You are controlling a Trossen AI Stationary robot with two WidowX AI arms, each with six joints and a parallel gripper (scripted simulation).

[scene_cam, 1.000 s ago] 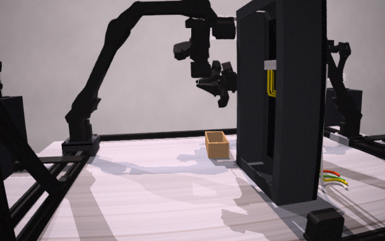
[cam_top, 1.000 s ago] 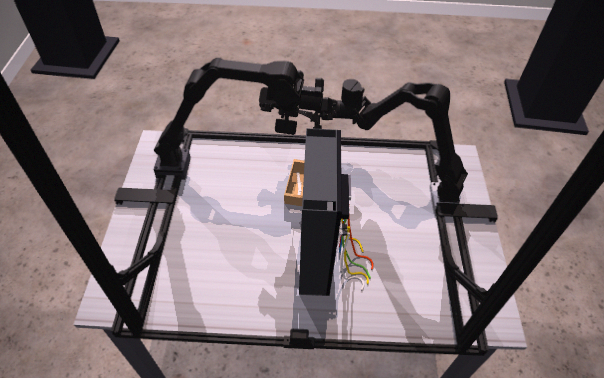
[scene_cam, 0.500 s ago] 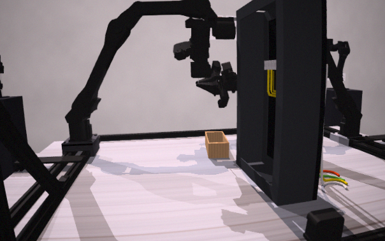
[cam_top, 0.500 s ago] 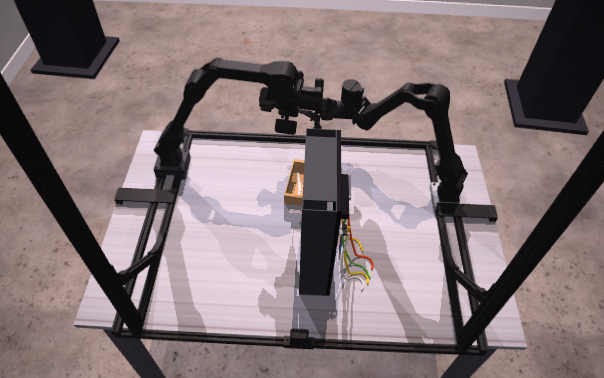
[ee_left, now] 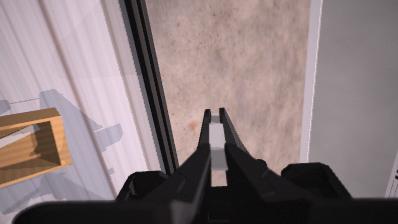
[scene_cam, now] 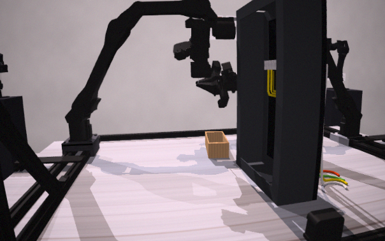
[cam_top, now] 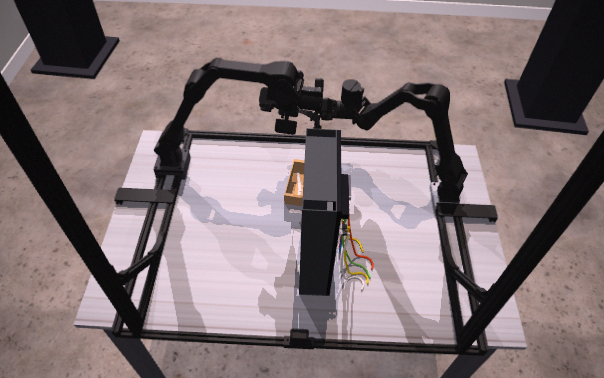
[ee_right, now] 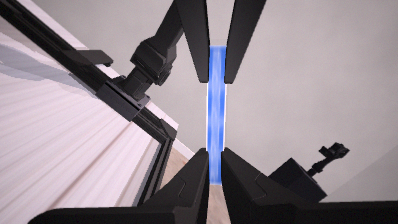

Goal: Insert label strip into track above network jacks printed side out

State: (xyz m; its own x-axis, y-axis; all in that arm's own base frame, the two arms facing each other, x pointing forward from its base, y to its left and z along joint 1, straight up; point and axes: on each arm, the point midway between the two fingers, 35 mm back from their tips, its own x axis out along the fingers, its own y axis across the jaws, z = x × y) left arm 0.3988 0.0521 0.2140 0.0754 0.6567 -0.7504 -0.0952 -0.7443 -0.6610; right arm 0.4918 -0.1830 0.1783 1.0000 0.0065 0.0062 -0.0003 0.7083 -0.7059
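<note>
The pale blue label strip is 4 cm ahead of my left hand and 4 cm below it. Also, from my left hand: black frame rail: 37 cm behind, 12 cm to the right, 14 cm above; then box: 11 cm behind, 4 cm to the right, 25 cm below.
Now: the pale blue label strip 3 cm to the left of my right hand, 2 cm behind it and 2 cm above it. Round my right hand: black frame rail: 42 cm behind, 20 cm above, 10 cm to the right; box: 19 cm below, 16 cm behind, 1 cm to the right.
</note>
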